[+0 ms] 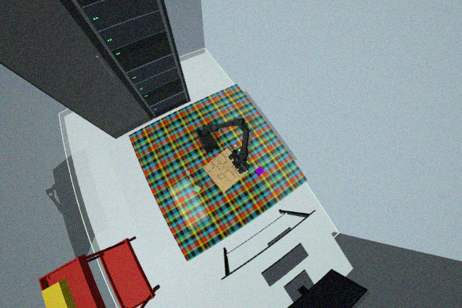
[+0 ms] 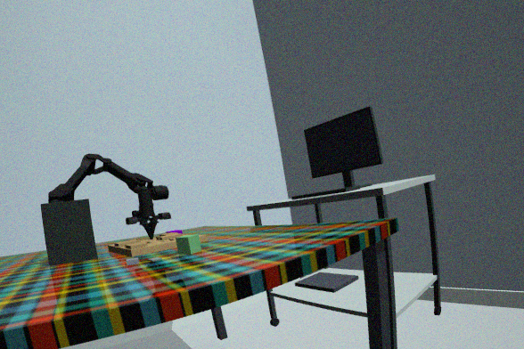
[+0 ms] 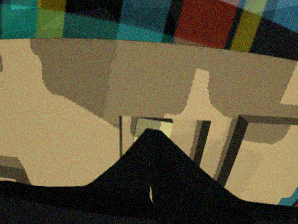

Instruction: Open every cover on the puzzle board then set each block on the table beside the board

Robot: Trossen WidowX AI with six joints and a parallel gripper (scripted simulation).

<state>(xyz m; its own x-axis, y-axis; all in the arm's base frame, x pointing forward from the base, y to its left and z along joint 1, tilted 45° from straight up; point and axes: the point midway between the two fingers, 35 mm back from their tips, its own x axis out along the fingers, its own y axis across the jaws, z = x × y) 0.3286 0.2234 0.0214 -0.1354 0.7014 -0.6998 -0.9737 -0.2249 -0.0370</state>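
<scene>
My gripper tip is 110 mm to the right of the bright green block and 10 mm above it. From my gripper tip the other things lie so: purple block (180 mm to the left, 130 mm ahead, 10 mm below); grey piece (430 mm to the right, 100 mm behind, 10 mm below); pale green block (400 mm to the right, 70 mm ahead).
</scene>
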